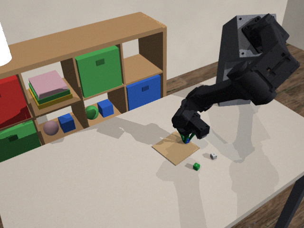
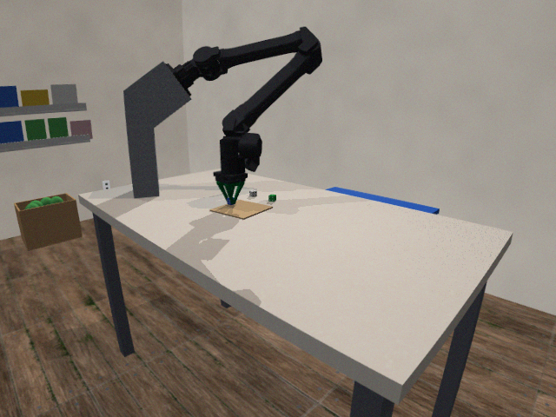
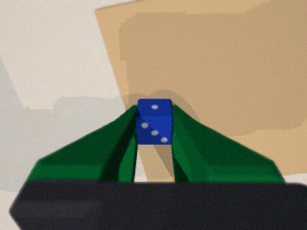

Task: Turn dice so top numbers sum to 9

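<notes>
Right now my hand is right at the blue die. Also, from my hand: tan mat: 50 mm ahead, 20 mm below; green die: 140 mm to the left, 40 mm ahead, 10 mm below; white die: 120 mm to the left, 50 mm behind, 10 mm below.
</notes>
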